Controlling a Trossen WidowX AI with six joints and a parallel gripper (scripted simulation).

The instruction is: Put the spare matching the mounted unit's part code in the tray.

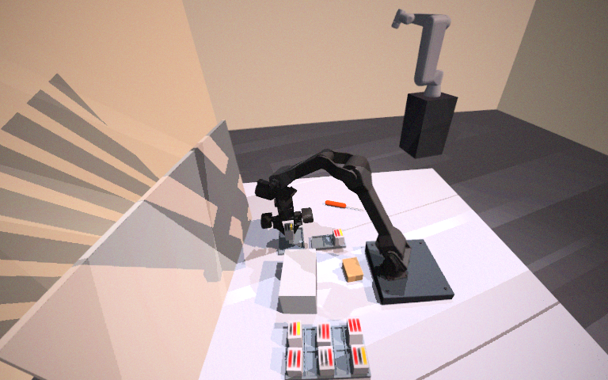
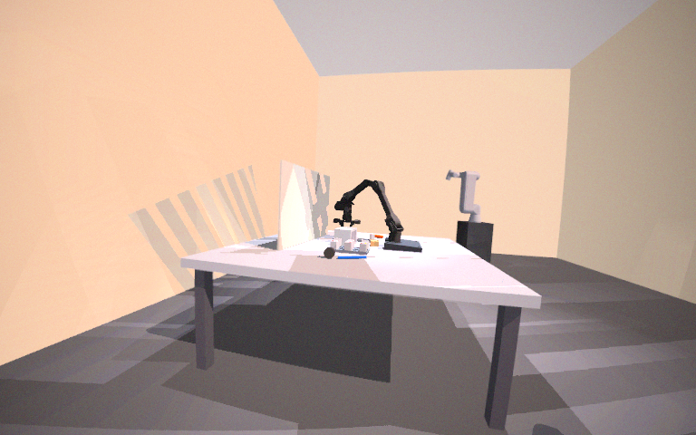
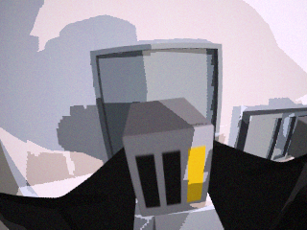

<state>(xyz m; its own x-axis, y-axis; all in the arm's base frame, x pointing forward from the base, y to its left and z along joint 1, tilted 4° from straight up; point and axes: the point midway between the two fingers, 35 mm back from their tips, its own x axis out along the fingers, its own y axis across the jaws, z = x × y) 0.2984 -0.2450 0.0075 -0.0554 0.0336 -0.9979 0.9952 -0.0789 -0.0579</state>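
The grey tray lies 40 mm below my gripper tip. The rest, counted from my gripper tip: tan block 190 mm to the left, 180 mm behind, 20 mm below; blue pen 580 mm to the left, 50 mm behind, 30 mm below.
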